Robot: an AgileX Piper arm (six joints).
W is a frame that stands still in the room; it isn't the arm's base.
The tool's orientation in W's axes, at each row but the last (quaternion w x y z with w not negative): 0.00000 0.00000 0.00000 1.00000; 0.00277 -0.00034 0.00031 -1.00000; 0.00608 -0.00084 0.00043 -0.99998; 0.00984 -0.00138 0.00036 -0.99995; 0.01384 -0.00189 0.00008 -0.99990; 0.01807 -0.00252 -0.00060 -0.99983; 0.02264 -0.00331 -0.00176 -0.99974; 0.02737 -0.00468 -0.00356 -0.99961; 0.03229 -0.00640 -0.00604 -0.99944; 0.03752 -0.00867 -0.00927 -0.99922
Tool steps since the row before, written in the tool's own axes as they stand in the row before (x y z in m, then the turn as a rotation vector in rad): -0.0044 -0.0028 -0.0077 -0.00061 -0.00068 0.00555; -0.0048 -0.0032 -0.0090 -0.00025 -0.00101 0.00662; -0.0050 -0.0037 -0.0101 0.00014 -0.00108 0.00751; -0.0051 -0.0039 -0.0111 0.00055 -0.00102 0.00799; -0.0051 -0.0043 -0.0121 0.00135 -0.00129 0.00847; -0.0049 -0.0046 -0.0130 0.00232 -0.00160 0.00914; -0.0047 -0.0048 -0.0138 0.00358 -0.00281 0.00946; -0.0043 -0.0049 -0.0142 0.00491 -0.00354 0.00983; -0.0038 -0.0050 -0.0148 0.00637 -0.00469 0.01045; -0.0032 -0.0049 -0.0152 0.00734 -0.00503 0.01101
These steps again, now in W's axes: 0.0044 0.0028 -0.0077 0.00061 0.00068 0.00555; 0.0048 0.0032 -0.0090 0.00025 0.00101 0.00662; 0.0049 0.0038 -0.0101 -0.00014 0.00107 0.00751; 0.0050 0.0040 -0.0111 -0.00055 0.00100 0.00799; 0.0049 0.0044 -0.0121 -0.00135 0.00125 0.00848; 0.0047 0.0048 -0.0130 -0.00233 0.00153 0.00915; 0.0044 0.0050 -0.0138 -0.00364 0.00268 0.00947; 0.0039 0.0050 -0.0143 -0.00501 0.00334 0.00985; 0.0033 0.0050 -0.0149 -0.00653 0.00440 0.01048; 0.0026 0.0048 -0.0153 -0.00751 0.00468 0.01105
